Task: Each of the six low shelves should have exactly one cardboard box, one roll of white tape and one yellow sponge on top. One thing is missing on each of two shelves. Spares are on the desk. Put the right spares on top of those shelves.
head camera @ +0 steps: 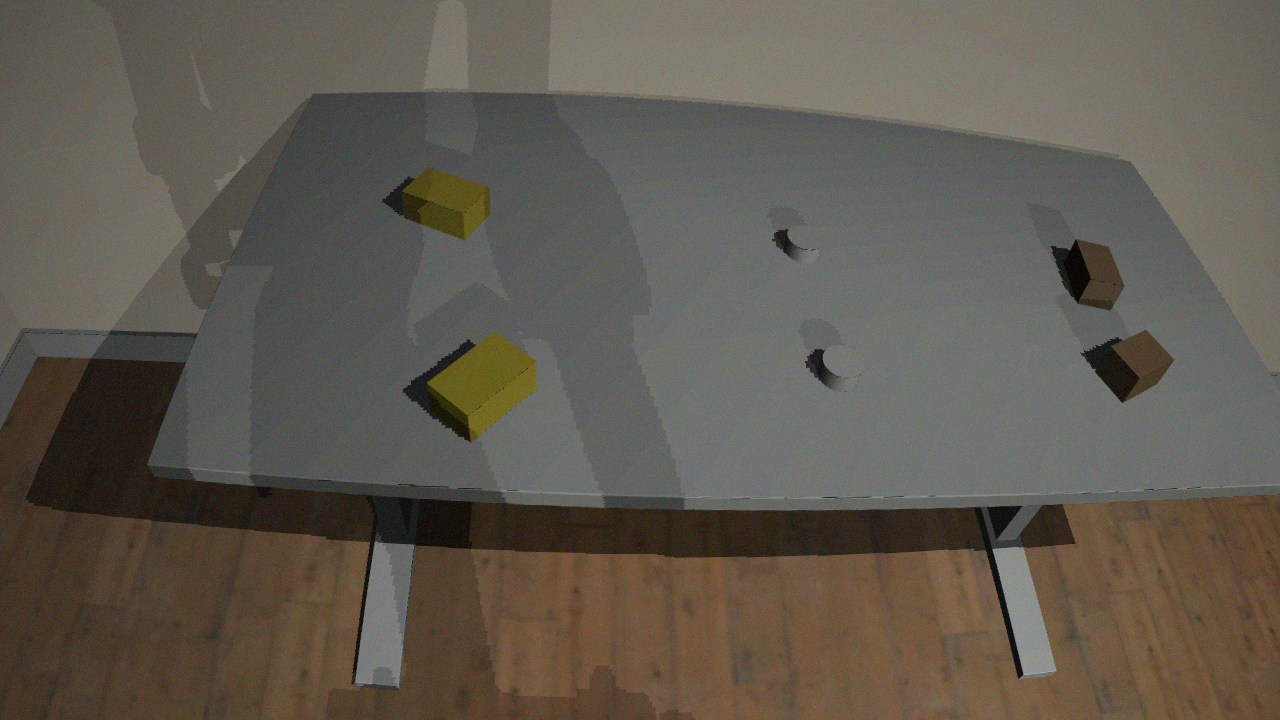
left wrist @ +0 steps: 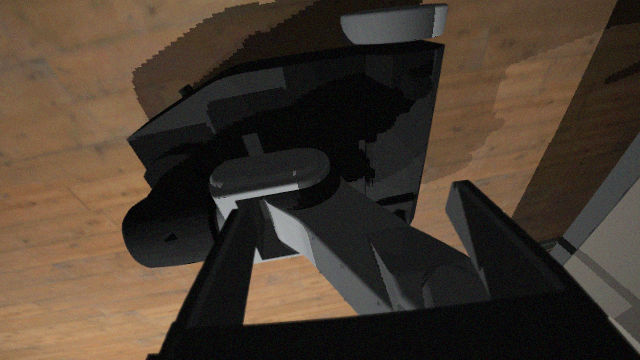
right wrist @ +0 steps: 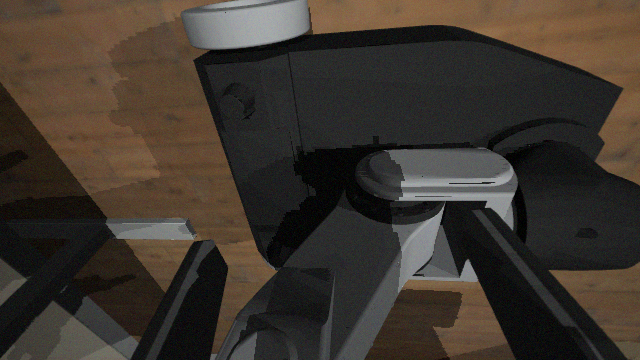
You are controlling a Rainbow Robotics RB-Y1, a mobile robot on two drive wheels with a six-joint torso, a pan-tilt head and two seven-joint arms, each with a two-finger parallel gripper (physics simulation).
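Note:
On the grey desk (head camera: 939, 438) lie two yellow sponges at the left, one at the back (head camera: 445, 201) and one nearer the front (head camera: 483, 380). Two rolls of white tape stand right of the middle, a back roll (head camera: 804, 243) and a front roll (head camera: 842, 367). Two cardboard boxes are at the right, a back box (head camera: 1097, 273) and a front box (head camera: 1136, 362). My left gripper (left wrist: 348, 208) is open and empty, hanging beside my base, away from the desk. My right gripper (right wrist: 339, 240) is open and empty too, also beside my base. The low shelves do not show.
A pale wall rises behind the desk. Desk legs with long feet (head camera: 384, 617) (head camera: 1024, 613) reach forward over the wooden floor (head camera: 716, 626). A desk foot (right wrist: 150, 228) also shows left of my base (right wrist: 425, 90) in the right wrist view.

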